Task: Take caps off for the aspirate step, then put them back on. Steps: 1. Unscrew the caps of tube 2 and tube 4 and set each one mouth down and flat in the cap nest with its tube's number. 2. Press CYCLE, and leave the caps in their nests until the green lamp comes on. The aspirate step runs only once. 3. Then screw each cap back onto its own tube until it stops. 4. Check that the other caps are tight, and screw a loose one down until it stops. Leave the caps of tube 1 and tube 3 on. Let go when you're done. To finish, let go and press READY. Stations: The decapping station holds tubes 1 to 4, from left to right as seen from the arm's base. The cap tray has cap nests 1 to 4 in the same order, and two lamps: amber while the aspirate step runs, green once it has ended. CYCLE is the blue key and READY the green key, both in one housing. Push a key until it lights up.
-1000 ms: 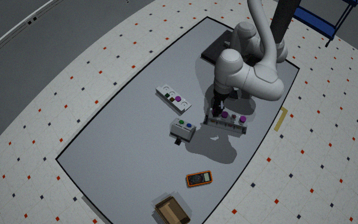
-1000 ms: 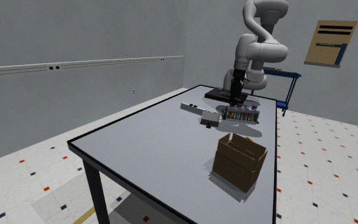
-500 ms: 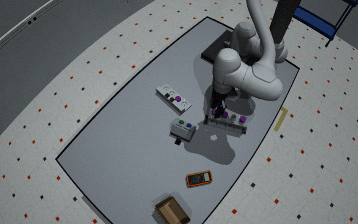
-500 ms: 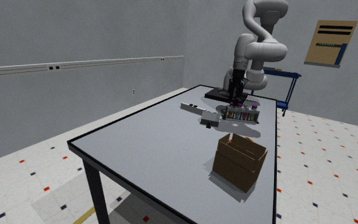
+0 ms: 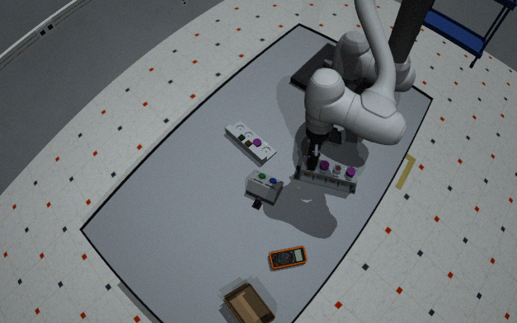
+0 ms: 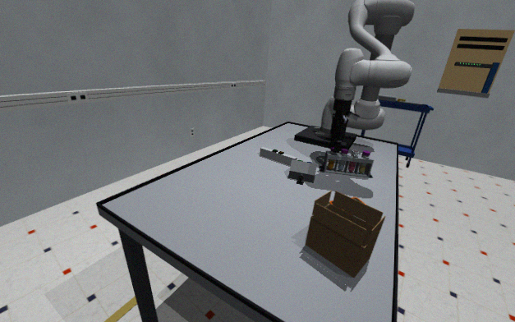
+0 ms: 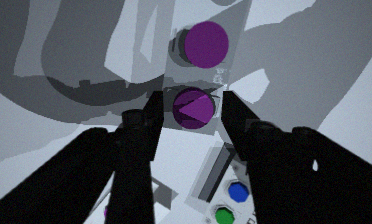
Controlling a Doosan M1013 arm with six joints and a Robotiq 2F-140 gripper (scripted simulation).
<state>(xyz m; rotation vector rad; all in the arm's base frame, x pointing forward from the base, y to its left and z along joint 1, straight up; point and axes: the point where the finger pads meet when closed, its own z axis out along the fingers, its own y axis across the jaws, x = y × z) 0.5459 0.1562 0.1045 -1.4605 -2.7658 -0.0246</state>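
The purple cap is 5 cm to the left of my hand, 3 cm below it and 2 cm behind it. Also, from my hand: green key 14 cm ahead, 12 cm to the right, 8 cm below; blue key 13 cm ahead, 8 cm below, 7 cm to the right; key housing 15 cm ahead, 9 cm to the right, 9 cm below.
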